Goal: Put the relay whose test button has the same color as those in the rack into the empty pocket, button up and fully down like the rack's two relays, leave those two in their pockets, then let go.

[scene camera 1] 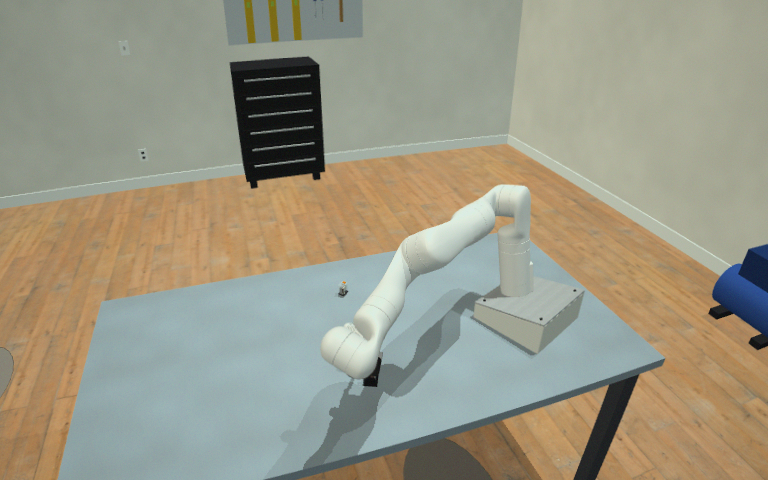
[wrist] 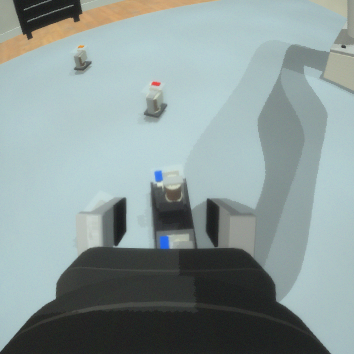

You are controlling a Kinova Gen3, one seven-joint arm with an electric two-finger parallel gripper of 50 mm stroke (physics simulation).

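Pixels of known places: gripper, fingertip midpoint: (wrist: pixel 165 214); arm's base, link origin: (scene camera 1: pixel 515 289).
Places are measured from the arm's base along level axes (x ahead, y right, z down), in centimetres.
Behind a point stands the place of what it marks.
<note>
The dark rack (wrist: pixel 156 220) @(x 48.0, y -19.2, z 5.8 cm) stands on the table below the fingers in the wrist view. One relay with a blue button (wrist: pixel 172 187) @(x 46.1, y -18.5, z 2.7 cm) stands in its far pocket, and another blue-button relay (wrist: pixel 177 242) @(x 47.4, y -23.7, z 2.3 cm) shows at its near end, partly hidden by the gripper body. The rack between them looks dark and empty. My gripper (wrist: pixel 165 214) @(x 47.9, y -23.3, z -1.3 cm) is open, its fingers on either side of the rack, nothing between the pads. A pale, translucent thing (wrist: pixel 101 199) @(x 52.3, y -16.4, z 4.2 cm) shows behind the left finger, beside the rack; the finger hides most of it, so I cannot tell surely what it is.
A red-button relay (wrist: pixel 155 97) @(x 43.6, y -4.8, z 3.2 cm) stands upright beyond the rack. An orange-button relay (wrist: pixel 81 57) @(x 51.6, y 13.5, z 3.9 cm) (scene camera 1: pixel 342 289) @(x 52.1, y 13.4, z 3.8 cm) stands farther back left. The arm's base (scene camera 1: pixel 529 316) @(x 2.4, y -15.7, z -2.4 cm) (wrist: pixel 342 67) @(x 12.0, y -4.7, z 3.7 cm) is at the right. In the scene view the arm hides the fingers and red-button relay.
</note>
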